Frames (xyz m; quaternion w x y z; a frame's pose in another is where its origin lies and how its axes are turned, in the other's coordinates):
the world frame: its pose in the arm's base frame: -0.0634 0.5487 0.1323 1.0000 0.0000 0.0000 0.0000
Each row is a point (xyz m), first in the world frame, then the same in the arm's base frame.
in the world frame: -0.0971 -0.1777 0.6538
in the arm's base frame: -0.1605 0.3710 0.7861
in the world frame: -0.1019 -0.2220 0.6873
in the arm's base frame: -0.1653 0.3267 0.8196
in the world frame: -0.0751 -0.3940 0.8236
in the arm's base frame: -0.1385 0.1547 0.9559
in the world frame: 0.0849 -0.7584 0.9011
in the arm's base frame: 0.0215 -0.2097 1.0334
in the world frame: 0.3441 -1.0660 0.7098
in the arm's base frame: 0.2807 -0.5173 0.8421
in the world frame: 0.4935 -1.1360 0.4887
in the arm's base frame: 0.4301 -0.5873 0.6210
